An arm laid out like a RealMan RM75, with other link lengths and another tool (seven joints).
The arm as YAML. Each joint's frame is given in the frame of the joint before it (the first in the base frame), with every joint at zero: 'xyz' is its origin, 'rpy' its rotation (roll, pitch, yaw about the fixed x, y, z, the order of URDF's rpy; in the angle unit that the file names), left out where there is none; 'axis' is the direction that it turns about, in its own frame. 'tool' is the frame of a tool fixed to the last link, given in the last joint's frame.
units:
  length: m
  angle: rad
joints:
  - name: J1
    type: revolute
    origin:
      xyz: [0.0, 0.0, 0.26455]
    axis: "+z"
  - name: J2
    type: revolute
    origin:
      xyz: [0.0, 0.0, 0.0]
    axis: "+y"
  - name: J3
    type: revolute
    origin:
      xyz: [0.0, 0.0, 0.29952]
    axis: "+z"
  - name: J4
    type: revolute
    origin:
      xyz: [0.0, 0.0, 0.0]
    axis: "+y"
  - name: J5
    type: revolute
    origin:
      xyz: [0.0, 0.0, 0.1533]
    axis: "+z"
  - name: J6
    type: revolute
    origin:
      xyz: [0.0, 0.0, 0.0]
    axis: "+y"
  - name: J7
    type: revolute
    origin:
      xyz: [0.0, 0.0, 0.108]
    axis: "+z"
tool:
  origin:
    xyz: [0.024, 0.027, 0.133]
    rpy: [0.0, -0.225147, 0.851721]
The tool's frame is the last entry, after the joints.
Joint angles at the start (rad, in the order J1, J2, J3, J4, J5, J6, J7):
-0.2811 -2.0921 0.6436 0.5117 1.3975 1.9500 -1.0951
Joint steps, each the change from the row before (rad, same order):
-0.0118 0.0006 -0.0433 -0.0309 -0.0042 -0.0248 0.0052
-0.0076 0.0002 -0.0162 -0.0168 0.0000 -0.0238 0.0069
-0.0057 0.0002 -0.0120 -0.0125 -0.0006 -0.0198 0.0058
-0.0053 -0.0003 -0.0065 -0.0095 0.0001 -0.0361 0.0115
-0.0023 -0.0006 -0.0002 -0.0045 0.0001 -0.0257 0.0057
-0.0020 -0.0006 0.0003 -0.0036 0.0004 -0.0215 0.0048
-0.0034 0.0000 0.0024 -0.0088 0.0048 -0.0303 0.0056
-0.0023 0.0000 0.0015 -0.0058 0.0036 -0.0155 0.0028
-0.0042 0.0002 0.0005 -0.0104 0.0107 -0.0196 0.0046
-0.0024 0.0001 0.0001 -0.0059 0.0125 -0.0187 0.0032
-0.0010 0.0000 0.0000 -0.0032 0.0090 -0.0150 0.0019
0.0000 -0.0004 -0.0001 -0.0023 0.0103 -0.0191 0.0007
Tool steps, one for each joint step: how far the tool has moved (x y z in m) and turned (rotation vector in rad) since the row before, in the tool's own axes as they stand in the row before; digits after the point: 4 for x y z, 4 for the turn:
-0.0078 -0.0113 0.0024 0.0527 -0.0276 -0.0129
-0.0060 -0.0046 0.0031 0.0221 -0.0223 -0.0055
-0.0049 -0.0035 0.0026 0.0173 -0.0184 -0.0037
-0.0081 -0.0028 0.0042 0.0156 -0.0331 0.0024
-0.0056 -0.0009 0.0029 0.0063 -0.0235 0.0002
-0.0046 -0.0005 0.0025 0.0043 -0.0195 0.0002
-0.0068 0.0007 0.0037 -0.0009 -0.0282 -0.0035
-0.0035 0.0008 0.0021 -0.0022 -0.0143 -0.0028
-0.0047 0.0022 0.0030 -0.0079 -0.0189 -0.0044
-0.0046 0.0024 0.0025 -0.0092 -0.0193 -0.0017
-0.0037 0.0017 0.0017 -0.0062 -0.0159 -0.0008
-0.0048 0.0019 0.0018 -0.0066 -0.0208 -0.0017

